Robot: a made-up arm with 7 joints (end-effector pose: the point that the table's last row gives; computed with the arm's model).
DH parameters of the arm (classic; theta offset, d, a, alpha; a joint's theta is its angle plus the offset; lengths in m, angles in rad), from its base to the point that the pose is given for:
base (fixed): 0.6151 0 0.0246 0
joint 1: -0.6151 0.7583 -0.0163 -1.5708
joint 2: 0 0.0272 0.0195 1.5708
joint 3: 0 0.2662 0.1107 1.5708
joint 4: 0 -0.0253 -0.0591 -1.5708
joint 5: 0 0.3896 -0.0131 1.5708
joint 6: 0 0.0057 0.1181 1.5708
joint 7: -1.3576 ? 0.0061 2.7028
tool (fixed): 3.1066 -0.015 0 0
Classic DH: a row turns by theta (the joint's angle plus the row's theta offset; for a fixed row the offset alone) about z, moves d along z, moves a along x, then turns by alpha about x.
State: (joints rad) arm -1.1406 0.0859 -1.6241 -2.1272 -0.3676 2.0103 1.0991
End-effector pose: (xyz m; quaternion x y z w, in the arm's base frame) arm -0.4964 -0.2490 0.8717 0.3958 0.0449 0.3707 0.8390
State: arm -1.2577 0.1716 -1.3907 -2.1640 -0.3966 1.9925 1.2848
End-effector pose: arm -0.4551 -0.3149 0.8245 0.4567 0.0347 0.3431 0.8201
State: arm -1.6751 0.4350 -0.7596 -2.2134 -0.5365 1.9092 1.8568
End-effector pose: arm -0.3652 -0.3876 0.6162 0.6394 0.0050 0.2206 0.7366
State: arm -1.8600 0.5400 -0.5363 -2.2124 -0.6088 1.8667 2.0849
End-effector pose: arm -0.3360 -0.3792 0.5305 0.6943 -0.0004 0.1719 0.6988
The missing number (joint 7, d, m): -0.0242
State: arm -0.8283 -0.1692 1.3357 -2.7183 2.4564 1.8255 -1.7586
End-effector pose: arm 0.3557 0.1637 0.6010 0.7457 0.1689 -0.5518 0.3331
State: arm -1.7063 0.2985 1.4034 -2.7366 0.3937 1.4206 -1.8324
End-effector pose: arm 0.4124 -0.0289 0.5796 0.5237 0.5409 -0.2344 0.6150
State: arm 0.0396 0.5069 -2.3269 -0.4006 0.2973 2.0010 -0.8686
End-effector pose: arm 0.2934 -0.0866 1.4820 -0.4392 -0.7333 -0.4334 0.2854
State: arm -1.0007 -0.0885 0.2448 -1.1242 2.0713 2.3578 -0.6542
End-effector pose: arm 0.3575 -0.3492 1.2823 -0.9089 0.2175 0.3526 0.0479
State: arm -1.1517 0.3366 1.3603 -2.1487 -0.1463 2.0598 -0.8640
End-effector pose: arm 0.6336 0.1560 0.8300 0.2515 0.0520 -0.3358 0.9062
